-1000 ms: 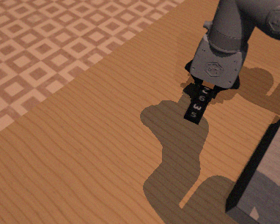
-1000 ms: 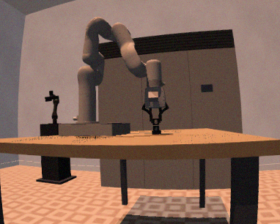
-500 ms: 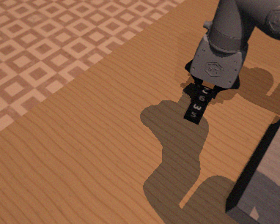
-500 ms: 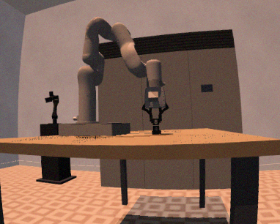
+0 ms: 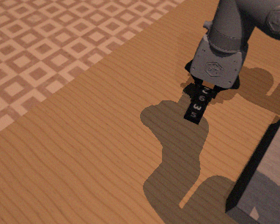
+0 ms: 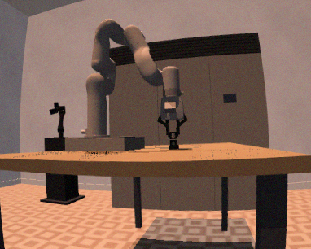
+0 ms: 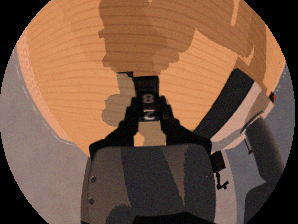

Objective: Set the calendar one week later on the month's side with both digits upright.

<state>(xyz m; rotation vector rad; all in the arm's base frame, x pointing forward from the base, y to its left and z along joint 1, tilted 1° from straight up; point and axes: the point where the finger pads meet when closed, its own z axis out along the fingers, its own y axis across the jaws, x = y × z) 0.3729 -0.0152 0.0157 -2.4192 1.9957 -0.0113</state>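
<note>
Now: hand 20 mm above the black digit cube. Also, from my hand: black cube 50 mm below, 30 mm to the left.
</note>
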